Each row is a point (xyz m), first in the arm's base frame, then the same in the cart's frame.
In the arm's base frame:
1: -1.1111 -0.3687 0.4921
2: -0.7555 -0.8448 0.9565
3: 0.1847 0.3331 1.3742
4: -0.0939 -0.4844 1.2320
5: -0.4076 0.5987 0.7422
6: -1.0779 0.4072 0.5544
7: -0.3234 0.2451 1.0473
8: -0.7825 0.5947 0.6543
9: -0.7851 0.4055 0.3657
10: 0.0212 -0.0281 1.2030
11: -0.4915 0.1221 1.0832
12: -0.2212 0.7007 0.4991
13: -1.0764 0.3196 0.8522
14: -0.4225 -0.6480 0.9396
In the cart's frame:
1: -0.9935 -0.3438 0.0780
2: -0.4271 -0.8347 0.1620
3: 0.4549 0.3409 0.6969
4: 0.2416 -0.4246 0.3299
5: -0.3689 0.6344 0.4605
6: -1.0302 0.3453 0.4395
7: -0.1276 0.2352 0.5474
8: -0.7441 0.5602 0.5058
9: -0.8405 0.4851 0.1830
10: 0.2803 0.0282 0.4556
11: -0.2510 0.0671 0.5820
12: -0.3100 0.8577 0.2349
13: -0.8983 0.1668 0.6566
14: -0.1551 -0.5623 0.1204

